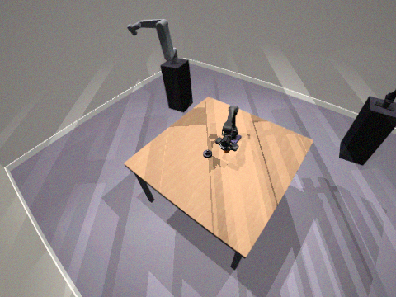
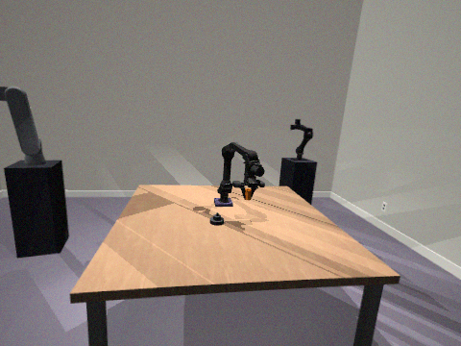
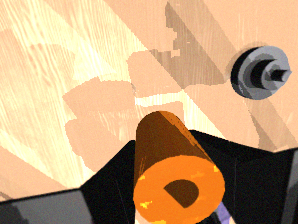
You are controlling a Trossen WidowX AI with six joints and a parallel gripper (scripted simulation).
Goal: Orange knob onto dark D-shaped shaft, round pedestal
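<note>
My gripper tip is 180 mm to the left of the dark D-shaped shaft and 110 mm above it. From my gripper tip the other things lie so: orange knob 20 mm above.
</note>
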